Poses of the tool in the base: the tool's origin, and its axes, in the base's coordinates. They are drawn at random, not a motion.
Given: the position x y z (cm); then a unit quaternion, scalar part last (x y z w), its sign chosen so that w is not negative.
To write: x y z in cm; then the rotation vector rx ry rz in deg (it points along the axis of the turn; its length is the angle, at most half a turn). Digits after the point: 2 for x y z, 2 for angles.
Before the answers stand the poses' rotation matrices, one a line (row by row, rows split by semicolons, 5 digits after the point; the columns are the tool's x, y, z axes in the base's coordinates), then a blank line. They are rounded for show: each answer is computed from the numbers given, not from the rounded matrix.
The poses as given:
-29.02, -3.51, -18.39, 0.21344, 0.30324, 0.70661, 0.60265
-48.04, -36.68, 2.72, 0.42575, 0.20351, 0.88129, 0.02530
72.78, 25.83, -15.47, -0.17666, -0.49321, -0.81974, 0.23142
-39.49, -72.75, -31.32, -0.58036, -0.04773, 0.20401, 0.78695
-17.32, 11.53, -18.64, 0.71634, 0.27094, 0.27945, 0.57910
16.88, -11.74, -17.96, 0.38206, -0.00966, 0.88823, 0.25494
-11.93, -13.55, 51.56, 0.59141, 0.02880, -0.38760, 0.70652
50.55, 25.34, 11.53, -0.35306, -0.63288, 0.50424, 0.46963
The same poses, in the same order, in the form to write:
-0.18251 -0.72223 0.66714; 0.98113 -0.08971 0.17129; -0.06386 0.68581 0.72498
-0.63619 0.12870 0.76072; 0.21788 -0.91589 0.33716; 0.74013 0.38025 0.55464
-0.83047 0.55367 0.06135; -0.20515 -0.40637 0.89038; 0.51791 0.72685 0.45107
0.91220 -0.26569 -0.31192; 0.37649 0.24313 0.89395; -0.16168 -0.93290 0.32181
0.69700 0.06451 0.71416; 0.71183 -0.18247 -0.67824; 0.08656 0.98109 -0.17310
-0.57808 -0.46027 0.67378; 0.44550 -0.86983 -0.21196; 0.68363 0.17764 0.70788
0.69787 0.58176 -0.41777; -0.51363 0.00000 -0.85801; -0.49916 0.81336 0.29881
-0.30959 -0.02672 -0.95049; 0.92050 0.24218 -0.30663; 0.23839 -0.96986 -0.05038

-29.02, -3.51, -18.39, 28.32, 40.23, 93.75
-48.04, -36.68, 2.72, 75.43, 36.05, 156.13
72.78, 25.83, -15.47, -27.83, -77.69, -129.12
-39.49, -72.75, -31.32, -71.67, -5.89, 25.19
-17.32, 11.53, -18.64, 95.97, 36.30, 37.44
16.88, -11.74, -17.96, 59.45, -1.50, 138.21
-11.93, -13.55, 51.56, 75.29, 3.67, -49.34
50.55, 25.34, 11.53, -49.58, -88.87, 70.81

